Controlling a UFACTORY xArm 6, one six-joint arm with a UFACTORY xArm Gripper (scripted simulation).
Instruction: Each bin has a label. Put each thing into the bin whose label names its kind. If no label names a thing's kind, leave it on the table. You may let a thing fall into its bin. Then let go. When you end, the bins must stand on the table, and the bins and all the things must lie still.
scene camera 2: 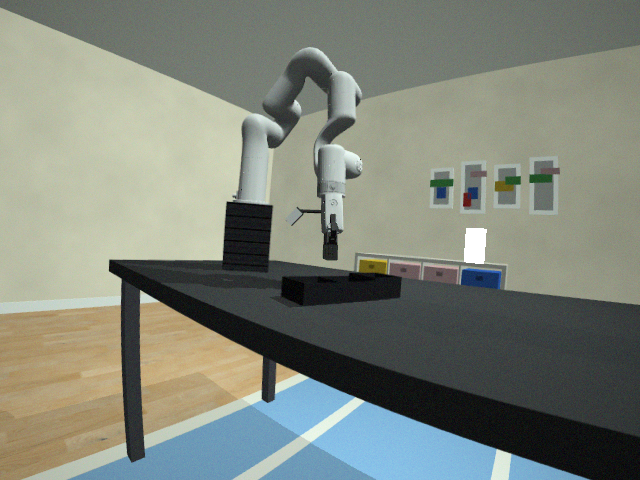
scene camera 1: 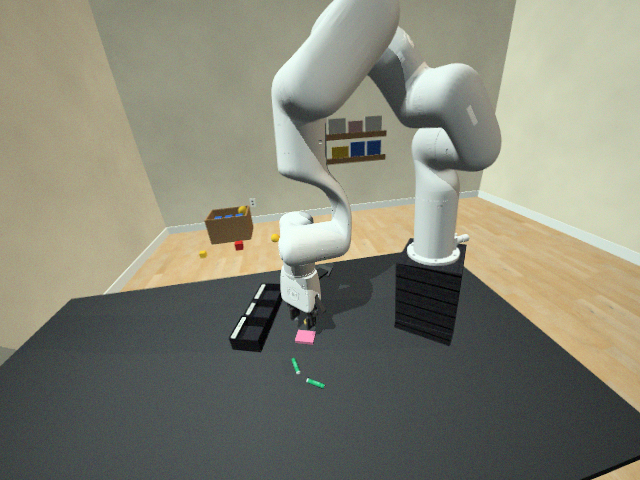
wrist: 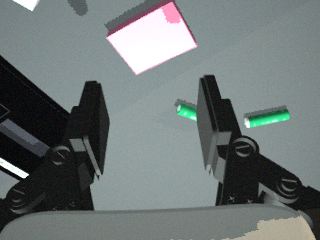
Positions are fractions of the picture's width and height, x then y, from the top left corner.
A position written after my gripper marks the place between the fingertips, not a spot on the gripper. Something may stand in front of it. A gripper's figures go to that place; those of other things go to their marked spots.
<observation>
My gripper (scene camera 2: 0.51, 0.54) is 0.75 m from the lens. A black bin (scene camera 2: 0.48, 0.61): 0.49 m from the lens.
</observation>
